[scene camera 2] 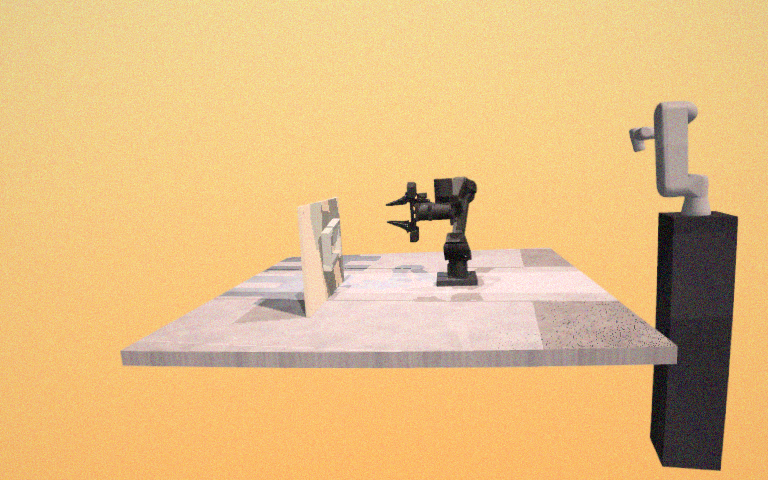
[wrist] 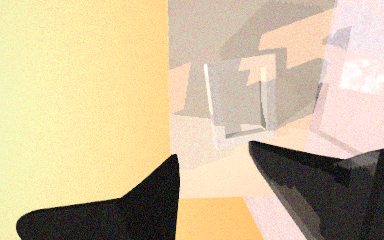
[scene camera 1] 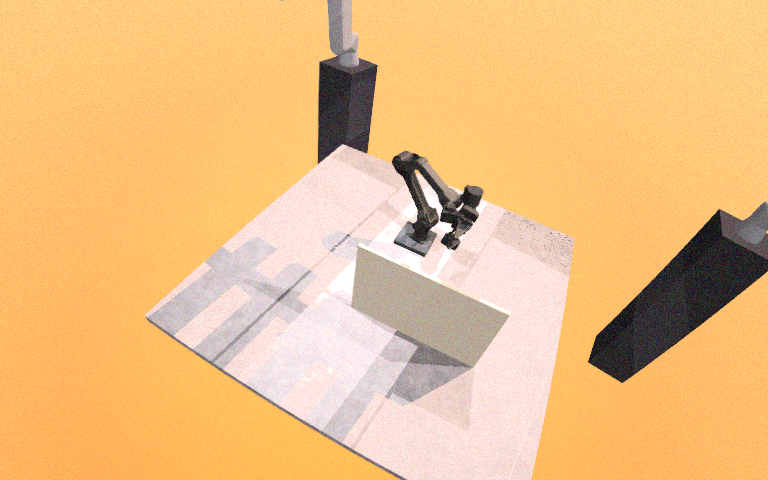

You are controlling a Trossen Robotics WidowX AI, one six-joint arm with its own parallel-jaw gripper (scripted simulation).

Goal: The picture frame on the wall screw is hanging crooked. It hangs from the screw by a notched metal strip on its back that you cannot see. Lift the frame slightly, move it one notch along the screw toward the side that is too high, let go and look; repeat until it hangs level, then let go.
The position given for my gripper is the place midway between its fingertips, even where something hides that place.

Note:
In view: my gripper (scene camera 2: 386,213), a pale picture frame (scene camera 2: 331,236) and a cream wall panel (scene camera 1: 457,323).
The pale picture frame is seen too in the wrist view (wrist: 241,93). My gripper shows as well in the wrist view (wrist: 213,153) and in scene camera 1 (scene camera 1: 451,243). The cream wall panel is seen too in the wrist view (wrist: 299,42). Scene camera 1 misses the pale picture frame, which is hidden by the cream wall panel.

